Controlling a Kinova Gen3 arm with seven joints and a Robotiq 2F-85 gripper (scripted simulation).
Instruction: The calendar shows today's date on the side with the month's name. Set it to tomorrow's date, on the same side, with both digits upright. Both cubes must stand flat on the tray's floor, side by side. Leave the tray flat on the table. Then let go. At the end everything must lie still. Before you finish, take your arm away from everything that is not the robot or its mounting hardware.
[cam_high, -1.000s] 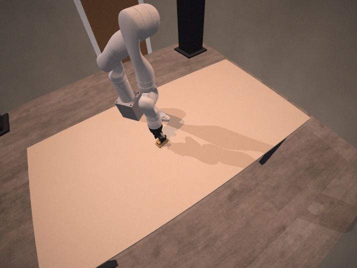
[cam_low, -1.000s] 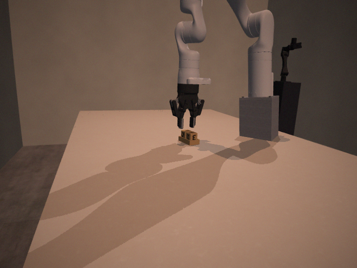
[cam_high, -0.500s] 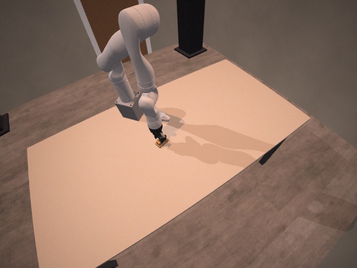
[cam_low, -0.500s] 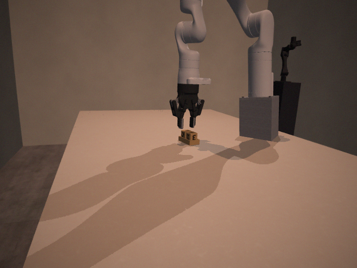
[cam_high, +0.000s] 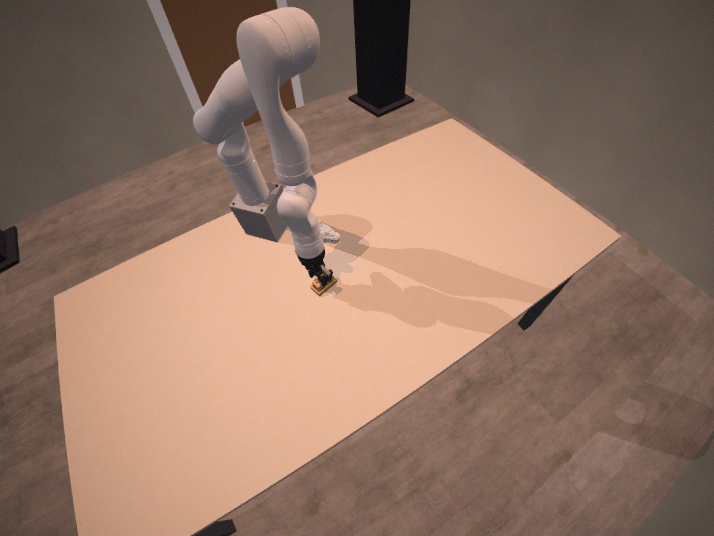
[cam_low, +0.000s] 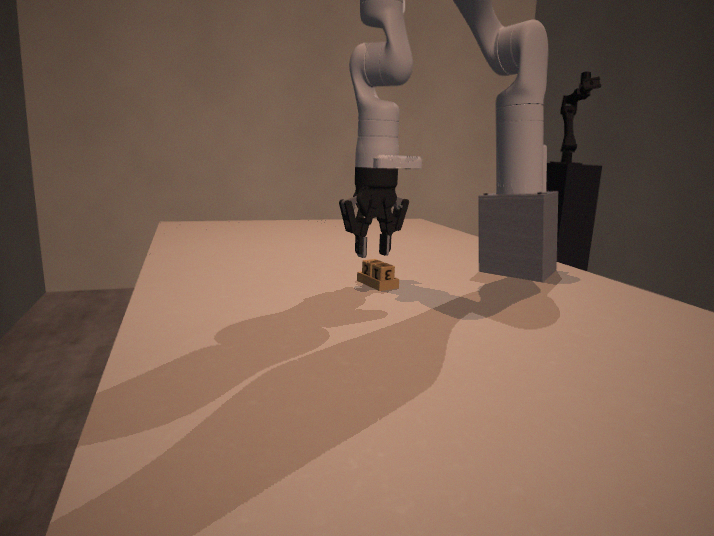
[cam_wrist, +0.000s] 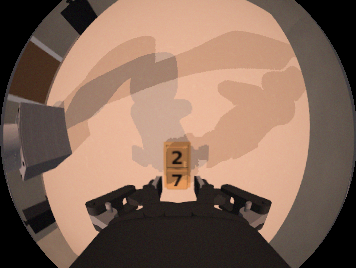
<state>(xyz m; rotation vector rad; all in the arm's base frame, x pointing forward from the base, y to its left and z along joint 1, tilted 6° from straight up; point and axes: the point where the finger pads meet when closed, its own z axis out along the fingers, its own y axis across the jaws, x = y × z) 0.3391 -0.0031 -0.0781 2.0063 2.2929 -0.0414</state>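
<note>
The wooden tray lies 6 cm below my hand and 2 cm to the left of it.
</note>
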